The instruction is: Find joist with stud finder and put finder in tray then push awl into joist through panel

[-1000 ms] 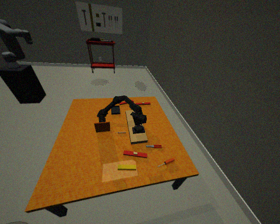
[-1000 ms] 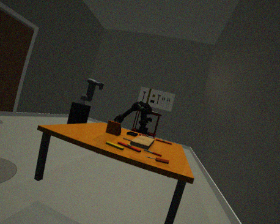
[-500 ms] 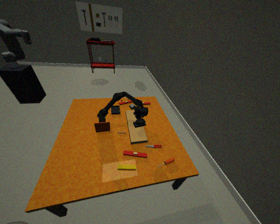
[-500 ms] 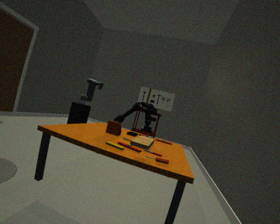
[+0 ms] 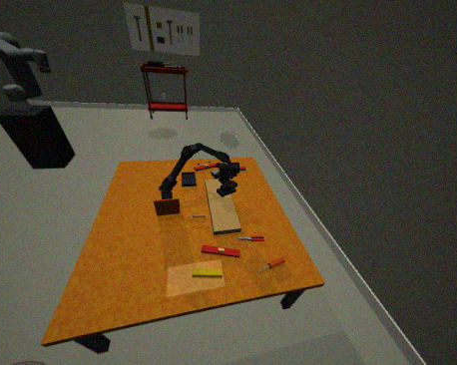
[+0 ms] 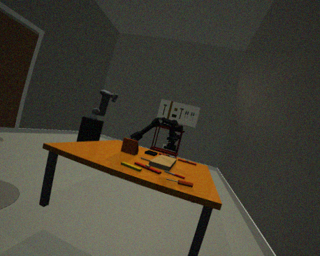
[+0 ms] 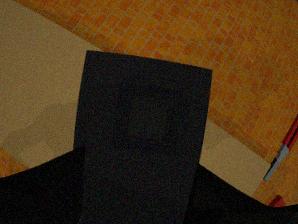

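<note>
The awl is 23 cm behind my gripper tip, 16 cm below it and 8 cm to the right of it. From my gripper tip the other things lie so: small grey block 38 cm to the left, 15 cm below, 1 cm behind; yellow bar 48 cm to the right, 19 cm behind, 16 cm below; stud finder 2 cm above, 1 cm ahead.
</note>
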